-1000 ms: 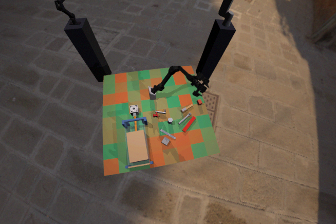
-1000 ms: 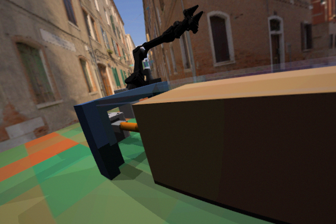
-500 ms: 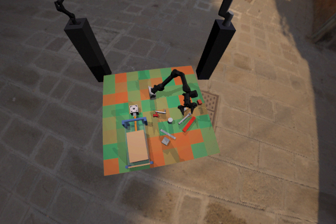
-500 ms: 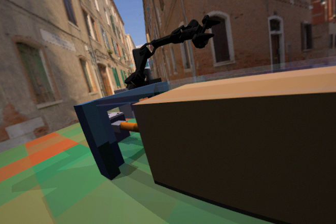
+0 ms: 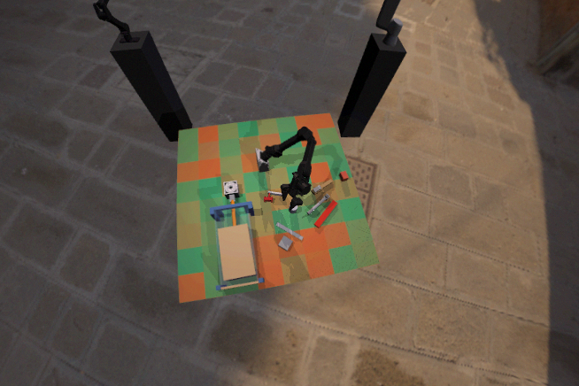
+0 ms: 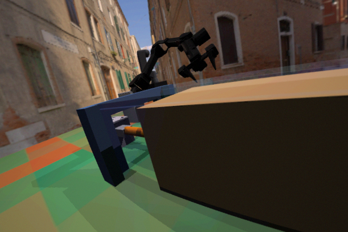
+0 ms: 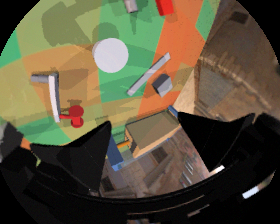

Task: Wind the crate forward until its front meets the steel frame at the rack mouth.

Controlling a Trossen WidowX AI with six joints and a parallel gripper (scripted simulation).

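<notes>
Right now the grey winch handle is 14 cm behind my gripper tip, 7 cm to the right of it and 14 cm below it. Round my gripper tip: grey flat bar 13 cm ahead, 2 cm to the left, 16 cm below; red knob 11 cm behind, 11 cm to the right, 14 cm below; round puck 2 cm behind, 5 cm to the left, 13 cm below.
</notes>
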